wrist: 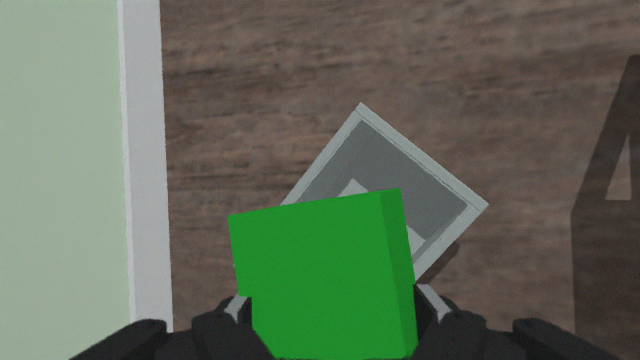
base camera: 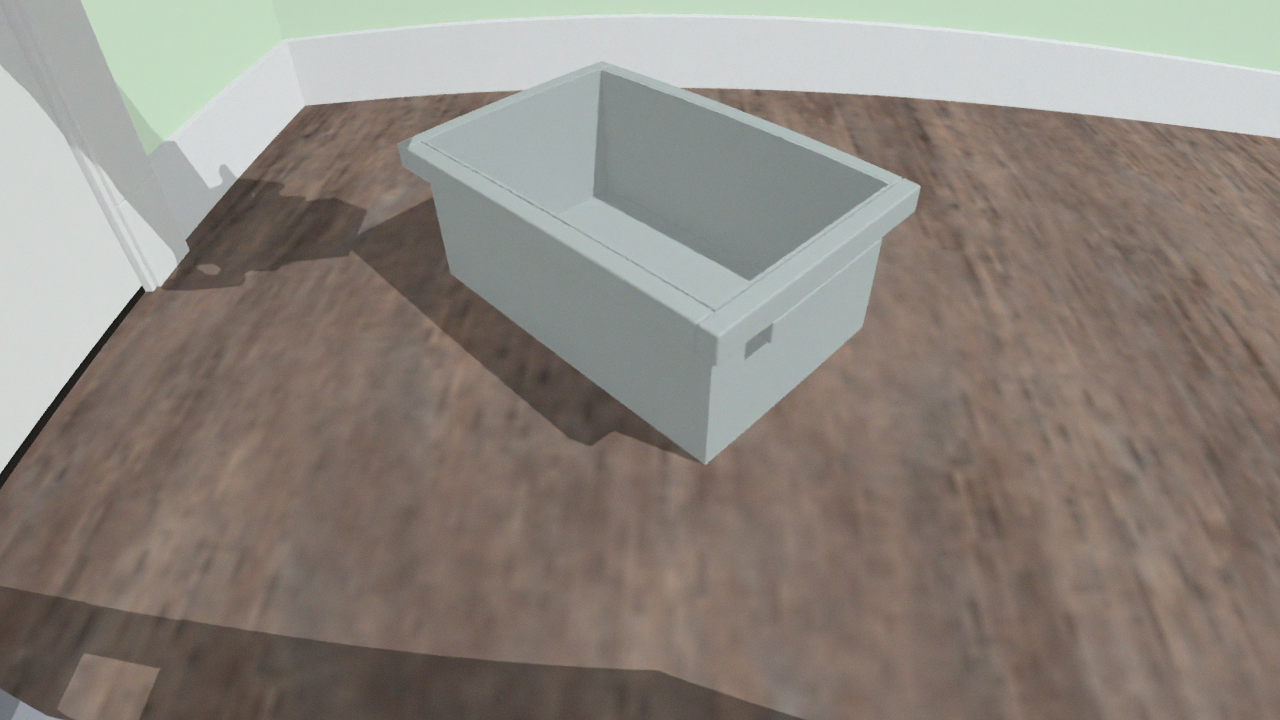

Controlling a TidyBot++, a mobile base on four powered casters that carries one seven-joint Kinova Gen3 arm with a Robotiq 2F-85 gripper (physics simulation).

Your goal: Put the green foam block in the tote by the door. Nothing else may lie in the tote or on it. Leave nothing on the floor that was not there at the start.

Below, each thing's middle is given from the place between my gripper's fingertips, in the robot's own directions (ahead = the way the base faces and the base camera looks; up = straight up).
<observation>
Now: the green foam block (wrist: 338, 271) 10 mm above my hand. Also, from my hand: grey tote (base camera: 696, 262): 370 mm below, 80 mm ahead, 20 mm to the left.
</observation>
